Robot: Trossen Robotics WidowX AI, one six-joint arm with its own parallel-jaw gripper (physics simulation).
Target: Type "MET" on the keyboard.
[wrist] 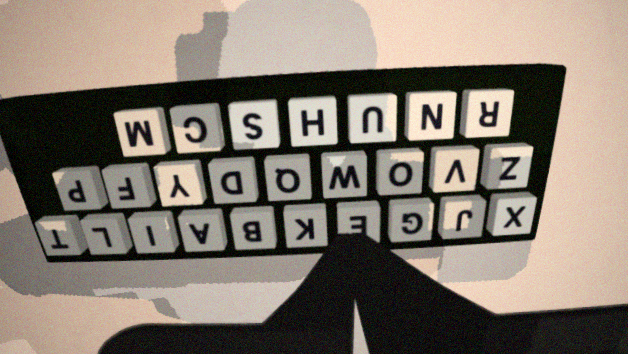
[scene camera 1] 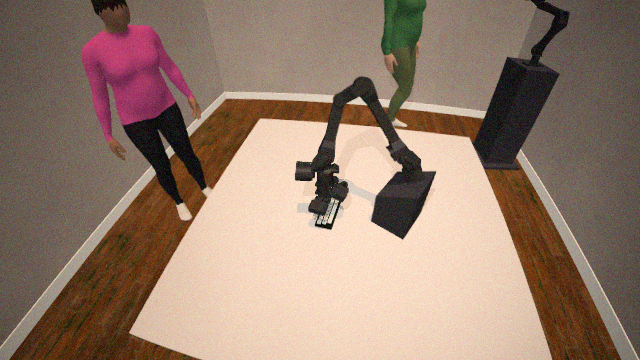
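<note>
The black keyboard lies on the white mat, with three rows of pale keys that read upside down in the wrist view. The M key is at the left end of the far row. The E key is in the near row, right of the K key. The T key is at the left end of the near row. My gripper is shut and empty. Its tips overlap the lower part of the E key; whether they touch it I cannot tell. In the scene view the arm's wrist hides part of the keyboard.
The white mat lies on the brown wooden floor. The arm's dark base block stands right of the keyboard. A figure in pink stands at the left and one in green at the back. A dark pedestal with another arm stands back right.
</note>
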